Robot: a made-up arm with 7 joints. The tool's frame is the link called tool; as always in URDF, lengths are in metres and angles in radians.
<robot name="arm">
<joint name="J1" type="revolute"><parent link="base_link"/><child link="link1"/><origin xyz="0.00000 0.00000 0.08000" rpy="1.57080 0.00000 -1.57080"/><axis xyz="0 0 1"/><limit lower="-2.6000" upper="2.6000"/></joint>
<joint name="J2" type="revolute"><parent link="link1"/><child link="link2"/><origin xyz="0.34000 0.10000 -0.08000" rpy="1.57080 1.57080 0.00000"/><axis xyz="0 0 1"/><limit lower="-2.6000" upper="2.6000"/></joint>
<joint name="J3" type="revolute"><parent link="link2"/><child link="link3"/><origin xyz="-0.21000 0.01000 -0.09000" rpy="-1.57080 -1.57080 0.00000"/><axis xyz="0 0 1"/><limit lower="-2.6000" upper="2.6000"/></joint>
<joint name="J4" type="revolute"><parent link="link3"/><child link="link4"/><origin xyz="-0.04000 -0.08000 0.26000" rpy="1.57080 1.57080 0.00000"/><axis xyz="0 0 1"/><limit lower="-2.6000" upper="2.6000"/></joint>
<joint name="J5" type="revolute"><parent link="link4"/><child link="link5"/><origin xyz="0.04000 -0.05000 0.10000" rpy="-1.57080 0.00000 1.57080"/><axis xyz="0 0 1"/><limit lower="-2.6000" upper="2.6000"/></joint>
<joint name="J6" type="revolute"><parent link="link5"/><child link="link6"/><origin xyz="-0.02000 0.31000 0.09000" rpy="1.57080 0.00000 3.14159"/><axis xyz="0 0 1"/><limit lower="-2.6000" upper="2.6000"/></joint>
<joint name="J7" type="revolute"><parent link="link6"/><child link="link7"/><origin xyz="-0.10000 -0.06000 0.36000" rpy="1.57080 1.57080 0.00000"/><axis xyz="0 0 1"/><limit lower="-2.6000" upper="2.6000"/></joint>
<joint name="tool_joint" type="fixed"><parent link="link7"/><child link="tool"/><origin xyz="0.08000 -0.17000 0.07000" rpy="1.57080 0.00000 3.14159"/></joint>
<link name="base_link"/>
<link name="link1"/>
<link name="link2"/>
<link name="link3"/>
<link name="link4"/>
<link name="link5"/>
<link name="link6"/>
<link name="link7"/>
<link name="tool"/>
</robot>
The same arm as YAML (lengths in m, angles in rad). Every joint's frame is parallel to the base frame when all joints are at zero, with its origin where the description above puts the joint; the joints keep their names.
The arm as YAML. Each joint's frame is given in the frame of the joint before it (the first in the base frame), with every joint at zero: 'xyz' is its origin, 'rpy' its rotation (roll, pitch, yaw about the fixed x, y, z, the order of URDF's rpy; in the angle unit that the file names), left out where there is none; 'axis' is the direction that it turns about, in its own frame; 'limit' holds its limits. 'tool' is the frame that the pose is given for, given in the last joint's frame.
units:
  length: m
  angle: rad
joints:
  - name: J1
    type: revolute
    origin:
      xyz: [0.0, 0.0, 0.08]
    axis: "-x"
    limit:
      lower: -2.6
      upper: 2.6
  - name: J2
    type: revolute
    origin:
      xyz: [0.08, -0.34, 0.1]
    axis: "-z"
    limit:
      lower: -2.6
      upper: 2.6
  - name: J3
    type: revolute
    origin:
      xyz: [-0.21, -0.01, 0.09]
    axis: "-y"
    limit:
      lower: -2.6
      upper: 2.6
  - name: J4
    type: revolute
    origin:
      xyz: [-0.08, -0.26, 0.04]
    axis: "-x"
    limit:
      lower: -2.6
      upper: 2.6
  - name: J5
    type: revolute
    origin:
      xyz: [-0.1, 0.04, 0.05]
    axis: "-y"
    limit:
      lower: -2.6
      upper: 2.6
  - name: J6
    type: revolute
    origin:
      xyz: [0.31, -0.09, 0.02]
    axis: "+x"
    limit:
      lower: -2.6
      upper: 2.6
  - name: J7
    type: revolute
    origin:
      xyz: [0.36, 0.06, -0.1]
    axis: "+y"
    limit:
      lower: -2.6
      upper: 2.6
tool:
  origin:
    xyz: [-0.08, 0.07, -0.17]
    rpy: [0.0, 0.0, 0.0]

